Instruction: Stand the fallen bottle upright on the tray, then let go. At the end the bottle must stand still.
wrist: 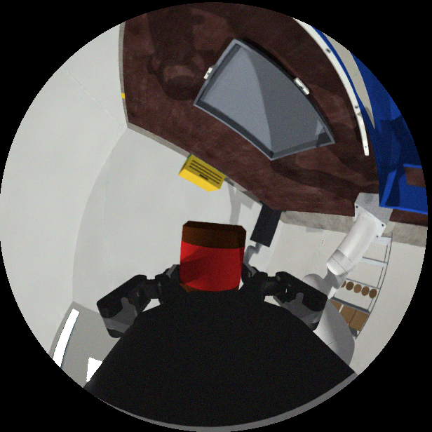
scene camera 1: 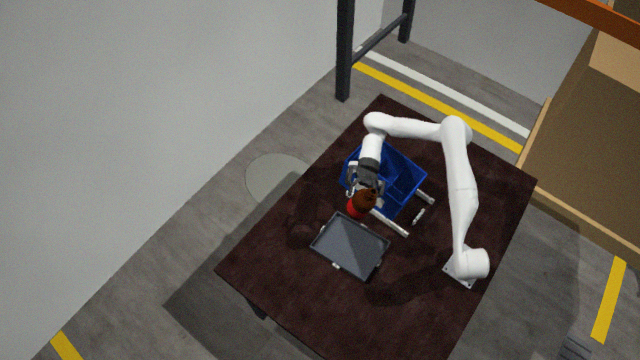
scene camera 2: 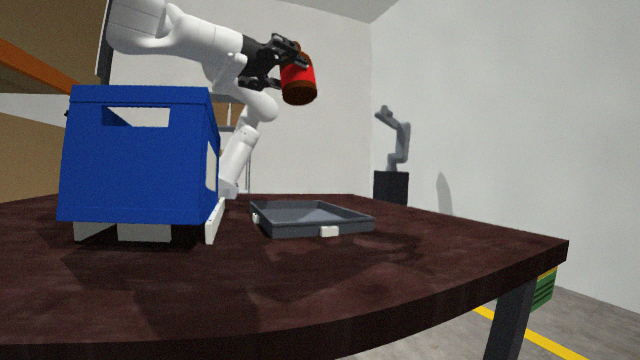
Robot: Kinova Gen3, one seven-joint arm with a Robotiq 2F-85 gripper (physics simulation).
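Places are measured from the arm's base along level axes (x back, y right, z up), in centimetres.
Where they show: gripper, fingertip midpoint: (scene camera 2: 295, 75); arm's base, origin of the base link: (scene camera 2: 224, 178).
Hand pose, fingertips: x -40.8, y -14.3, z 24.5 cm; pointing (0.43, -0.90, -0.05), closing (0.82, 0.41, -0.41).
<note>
Things, the pixels of their top centre, and the offset from my fingertips.
- brown bottle with a red band, middle of its top: (scene camera 2: 298, 39) (scene camera 1: 365, 188) dy -0.4, dx +0.9, dz +9.6 cm
- grey tray, middle of its top: (scene camera 2: 302, 208) (scene camera 1: 350, 244) dy -2.8, dx -0.3, dz -28.5 cm
A brown bottle with a red band (scene camera 1: 361, 203) (scene camera 2: 298, 77) (wrist: 212, 265) is held in the air, high above the table. Its neck points up and its base points down; in the scene camera 2 view it leans a little, with part of its underside showing. My gripper (scene camera 1: 366, 194) (scene camera 2: 290, 74) (wrist: 210, 271) is shut on the bottle around its body, from the side. The grey tray (scene camera 1: 345, 245) (scene camera 2: 300, 230) (wrist: 240, 90) lies flat on the table, with low walls and small white blocks at its sides. The bottle is apart from the tray.
A blue divided crate (scene camera 1: 419, 181) (scene camera 2: 135, 165) (wrist: 392, 194) stands beside the tray, under my arm in the scene camera 1 view. White rails (scene camera 1: 390, 223) (scene camera 2: 215, 221) (wrist: 358, 105) lie at its base. A yellow box (wrist: 202, 173) shows beyond the table edge.
</note>
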